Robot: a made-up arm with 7 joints.
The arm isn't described. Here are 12 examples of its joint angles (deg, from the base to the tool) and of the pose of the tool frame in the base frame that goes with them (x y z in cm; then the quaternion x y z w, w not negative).
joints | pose
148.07 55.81 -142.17 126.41 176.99 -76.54 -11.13 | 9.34 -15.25 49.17 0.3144 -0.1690 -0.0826 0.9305
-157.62 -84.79 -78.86 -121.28 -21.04 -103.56 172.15 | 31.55 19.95 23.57 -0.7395 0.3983 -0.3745 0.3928
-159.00 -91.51 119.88 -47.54 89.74 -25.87 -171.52 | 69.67 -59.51 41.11 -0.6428 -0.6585 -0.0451 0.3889
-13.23 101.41 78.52 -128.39 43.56 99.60 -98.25 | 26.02 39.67 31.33 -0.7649 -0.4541 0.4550 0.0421
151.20 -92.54 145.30 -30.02 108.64 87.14 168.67 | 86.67 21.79 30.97 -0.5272 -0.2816 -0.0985 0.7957
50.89 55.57 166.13 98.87 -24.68 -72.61 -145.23 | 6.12 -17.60 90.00 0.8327 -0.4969 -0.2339 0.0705
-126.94 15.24 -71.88 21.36 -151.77 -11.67 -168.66 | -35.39 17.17 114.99 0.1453 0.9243 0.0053 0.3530
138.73 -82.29 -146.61 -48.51 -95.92 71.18 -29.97 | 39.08 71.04 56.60 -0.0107 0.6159 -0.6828 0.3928
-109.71 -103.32 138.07 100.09 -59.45 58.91 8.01 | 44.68 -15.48 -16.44 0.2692 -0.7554 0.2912 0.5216
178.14 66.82 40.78 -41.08 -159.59 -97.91 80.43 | -73.62 -9.40 72.84 -0.0465 0.6528 -0.6118 0.4443
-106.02 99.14 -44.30 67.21 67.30 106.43 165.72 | -31.52 49.02 -22.74 -0.5167 0.0719 0.8326 0.1859
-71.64 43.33 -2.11 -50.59 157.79 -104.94 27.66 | 12.31 37.55 98.82 0.3583 -0.5523 0.6649 0.3528
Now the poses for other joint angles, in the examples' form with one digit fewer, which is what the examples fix.
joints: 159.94 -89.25 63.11 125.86 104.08 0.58 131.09
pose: 4.3 44.7 39.7 0.816 -0.095 0.519 0.235
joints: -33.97 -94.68 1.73 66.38 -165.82 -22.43 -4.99
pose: -56.5 -44.7 65.4 -0.226 0.971 0.078 0.031
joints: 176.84 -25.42 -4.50 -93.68 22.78 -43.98 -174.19
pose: 61.7 7.4 36.9 0.149 -0.138 -0.952 0.227
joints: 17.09 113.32 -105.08 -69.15 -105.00 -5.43 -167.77
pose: 41.3 -63.3 -20.3 -0.307 0.425 0.662 0.535
